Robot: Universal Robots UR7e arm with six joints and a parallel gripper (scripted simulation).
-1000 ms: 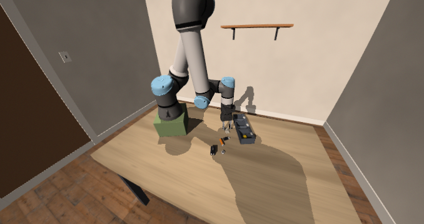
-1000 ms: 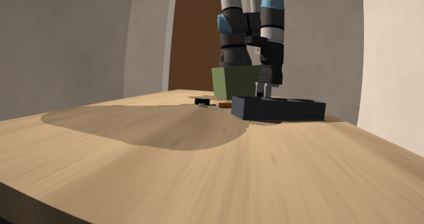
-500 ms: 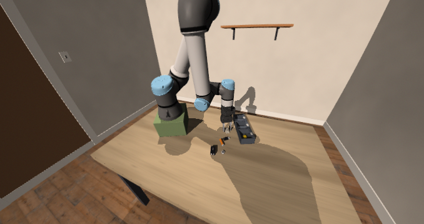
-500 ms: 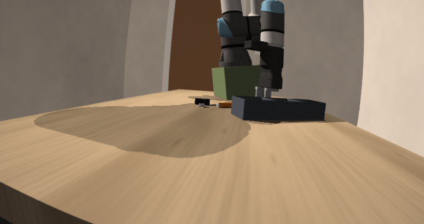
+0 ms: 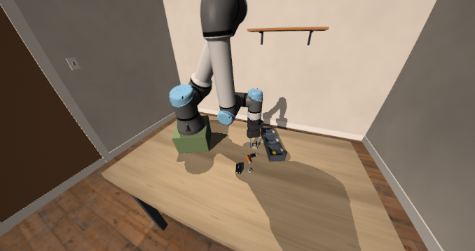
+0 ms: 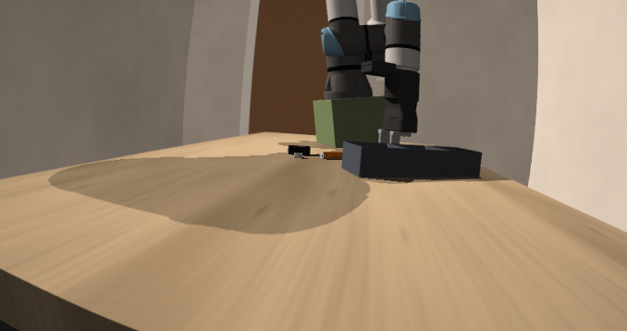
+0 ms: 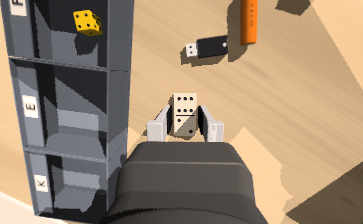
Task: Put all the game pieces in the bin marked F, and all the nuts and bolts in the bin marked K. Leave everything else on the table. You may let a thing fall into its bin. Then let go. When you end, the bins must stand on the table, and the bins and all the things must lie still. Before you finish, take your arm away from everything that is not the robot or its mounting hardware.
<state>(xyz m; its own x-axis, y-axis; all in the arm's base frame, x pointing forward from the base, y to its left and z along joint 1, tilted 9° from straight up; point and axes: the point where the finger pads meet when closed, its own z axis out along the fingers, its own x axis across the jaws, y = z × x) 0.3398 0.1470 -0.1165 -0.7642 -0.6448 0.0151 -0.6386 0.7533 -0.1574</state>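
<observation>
Right now the yellow die is 13 cm ahead of my hand and 1 cm to the right of it. Also, from my hand: white domino 1 cm below; black USB stick 7 cm to the right, 3 cm ahead, 2 cm below; dark bin row 9 cm ahead, 6 cm to the left.
</observation>
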